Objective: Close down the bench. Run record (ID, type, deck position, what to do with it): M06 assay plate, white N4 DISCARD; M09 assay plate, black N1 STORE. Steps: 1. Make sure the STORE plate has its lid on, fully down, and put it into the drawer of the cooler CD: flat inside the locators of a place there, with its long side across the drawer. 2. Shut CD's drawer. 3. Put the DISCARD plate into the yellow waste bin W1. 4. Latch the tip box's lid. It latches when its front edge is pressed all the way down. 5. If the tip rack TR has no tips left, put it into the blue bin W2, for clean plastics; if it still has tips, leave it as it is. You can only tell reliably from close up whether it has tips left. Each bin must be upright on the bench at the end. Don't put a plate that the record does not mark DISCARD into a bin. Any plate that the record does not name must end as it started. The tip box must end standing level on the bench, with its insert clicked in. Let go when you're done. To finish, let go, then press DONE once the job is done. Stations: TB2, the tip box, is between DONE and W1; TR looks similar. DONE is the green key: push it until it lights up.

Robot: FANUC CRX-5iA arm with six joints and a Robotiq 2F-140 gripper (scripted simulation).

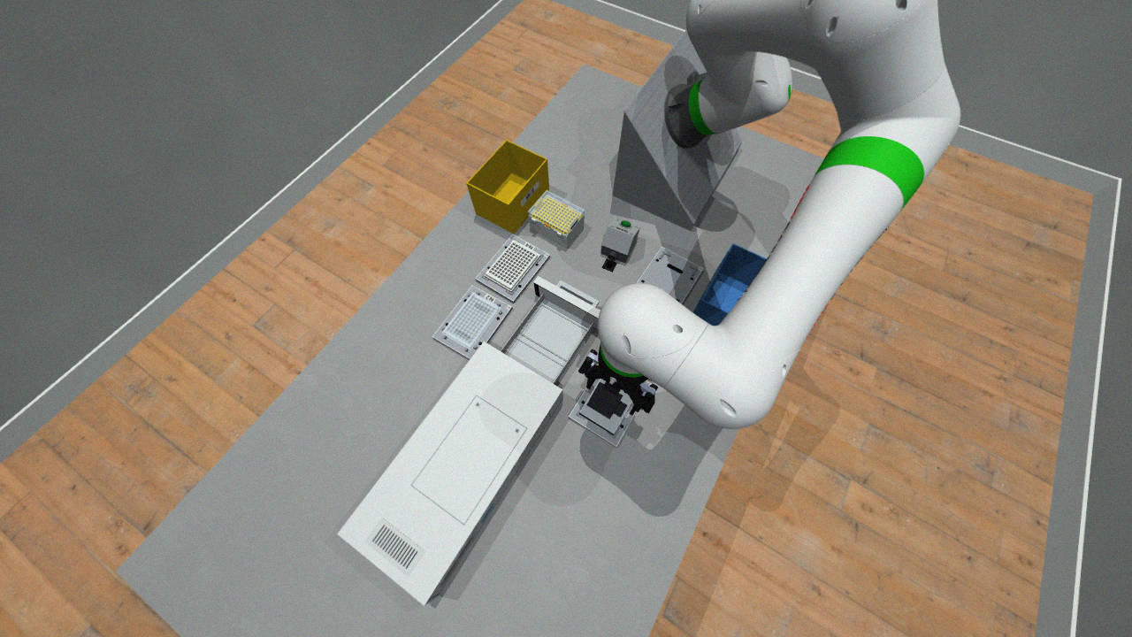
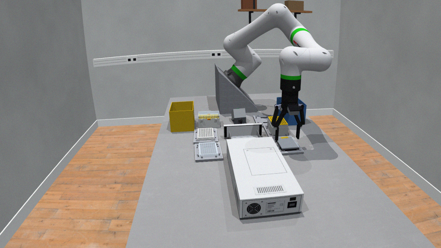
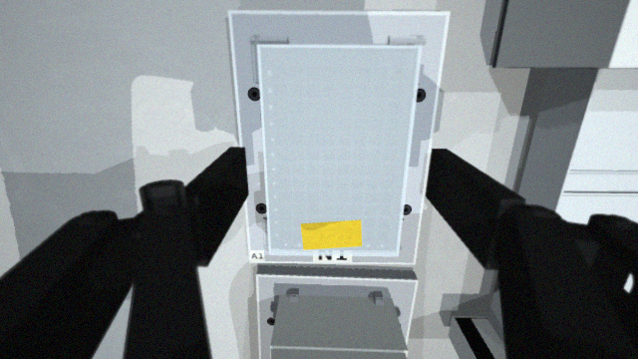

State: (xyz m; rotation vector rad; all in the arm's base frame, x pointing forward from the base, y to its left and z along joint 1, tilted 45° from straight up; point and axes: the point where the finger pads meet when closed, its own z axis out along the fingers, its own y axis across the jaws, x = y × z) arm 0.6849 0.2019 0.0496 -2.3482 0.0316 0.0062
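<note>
The nest N1 lies 60 mm below my hand. From my hand the other things lie so: blue bin W2: 350 mm behind, 140 mm to the left, 30 mm below; cooler CD: 110 mm ahead, 200 mm to the right, 30 mm below; tip rack TR: 180 mm behind, 10 mm below.
</note>
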